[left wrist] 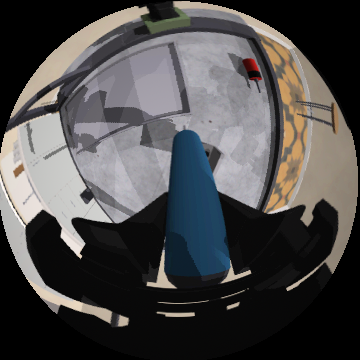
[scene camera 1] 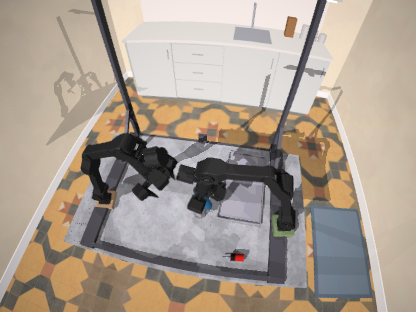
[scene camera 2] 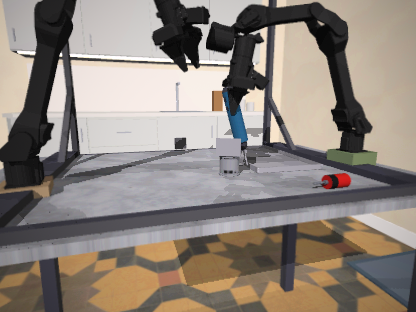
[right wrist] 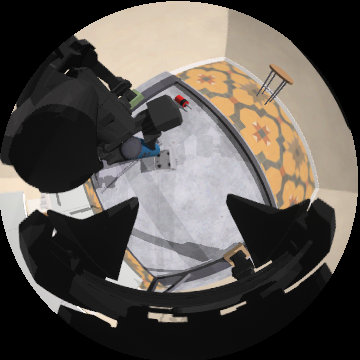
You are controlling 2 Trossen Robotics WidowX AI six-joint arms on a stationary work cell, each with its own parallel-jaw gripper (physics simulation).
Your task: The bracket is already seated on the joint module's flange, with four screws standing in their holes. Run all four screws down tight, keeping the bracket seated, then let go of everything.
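Note:
The grey bracket sits on the round joint module. Dark spots show on the bracket's face in the right wrist view; whether the screws stand proud is too small to tell. My left gripper is shut on a blue screwdriver, which leans with its lower end down close to the bracket, at the right in scene camera 2. Contact between its tip and a screw cannot be made out. My right gripper is open and empty, high above the table.
A red tool lies near the table's front edge. A shallow grey tray lies to the right of the bracket in scene camera 1. The two arms are close together above the table.

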